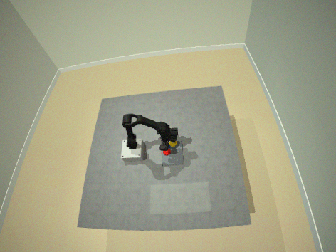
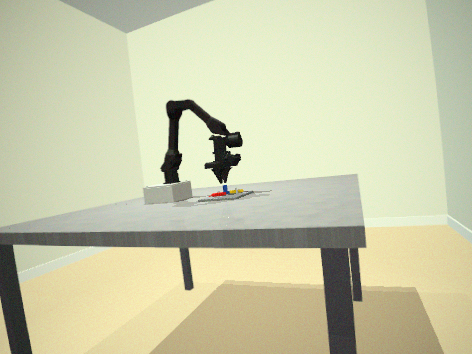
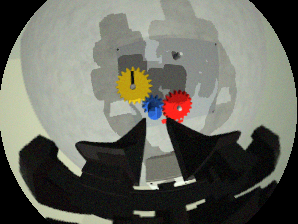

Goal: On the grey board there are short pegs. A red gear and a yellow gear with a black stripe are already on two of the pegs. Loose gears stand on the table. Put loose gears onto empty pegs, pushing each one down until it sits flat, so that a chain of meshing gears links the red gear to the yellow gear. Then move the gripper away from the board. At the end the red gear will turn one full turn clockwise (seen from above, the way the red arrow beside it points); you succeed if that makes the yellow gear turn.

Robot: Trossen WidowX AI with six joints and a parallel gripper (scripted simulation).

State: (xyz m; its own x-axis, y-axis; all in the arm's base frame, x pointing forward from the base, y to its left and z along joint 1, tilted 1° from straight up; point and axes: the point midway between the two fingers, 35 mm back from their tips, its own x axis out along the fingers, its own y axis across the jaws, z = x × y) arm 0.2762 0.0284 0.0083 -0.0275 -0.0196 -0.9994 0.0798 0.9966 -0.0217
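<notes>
The small blue gear is 1 cm ahead of my gripper tip and 3 cm below it. Round my gripper tip: red gear 5 cm to the right, 4 cm below.
</notes>
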